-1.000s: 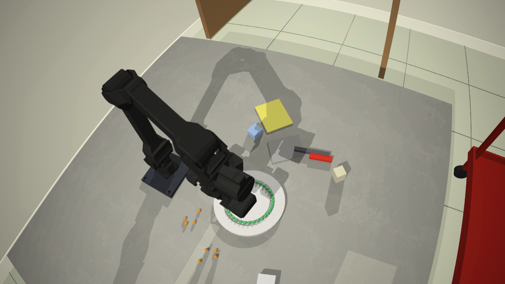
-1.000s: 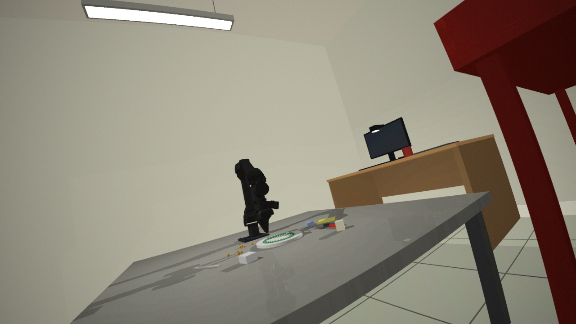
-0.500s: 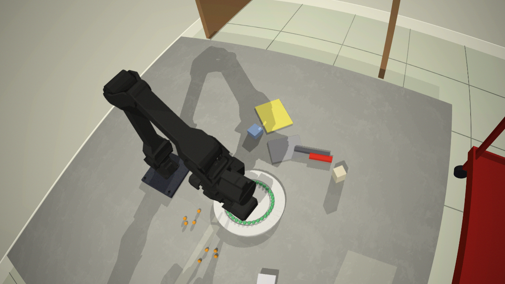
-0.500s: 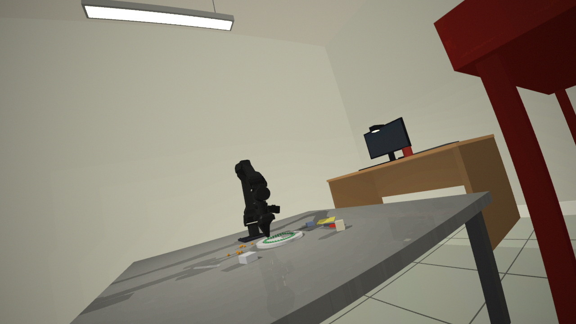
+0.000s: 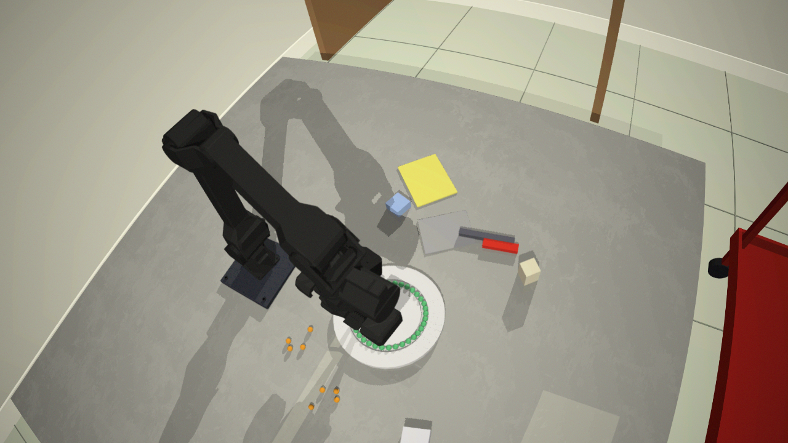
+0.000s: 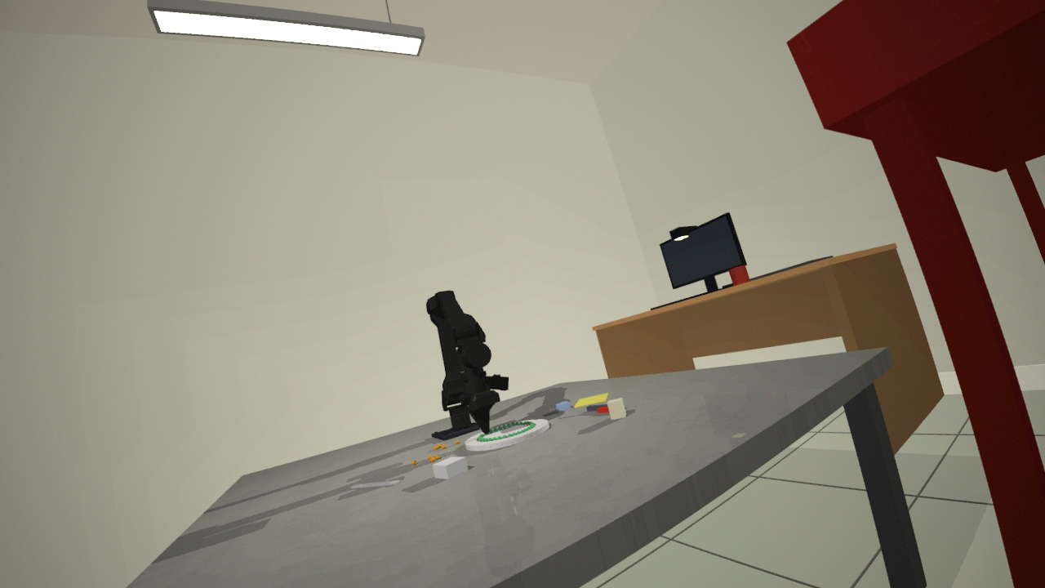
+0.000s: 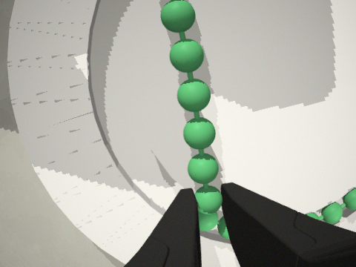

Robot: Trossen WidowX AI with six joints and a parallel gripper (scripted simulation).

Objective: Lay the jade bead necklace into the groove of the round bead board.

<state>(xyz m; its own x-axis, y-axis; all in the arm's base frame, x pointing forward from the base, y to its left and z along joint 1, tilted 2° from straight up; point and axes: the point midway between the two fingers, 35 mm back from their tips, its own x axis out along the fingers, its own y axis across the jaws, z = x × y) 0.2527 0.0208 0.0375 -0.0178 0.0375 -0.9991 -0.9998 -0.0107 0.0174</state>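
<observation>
The inner disc lies 40 mm to the left of my gripper tip, 40 mm ahead of it and 10 mm below it. From my gripper tip the other things lie so: blue cube: 240 mm to the left, 90 mm behind, 10 mm below; grey sheet: 250 mm to the left, 20 mm below, 20 mm ahead; bead board: 40 mm to the left, 40 mm ahead, 10 mm below.
</observation>
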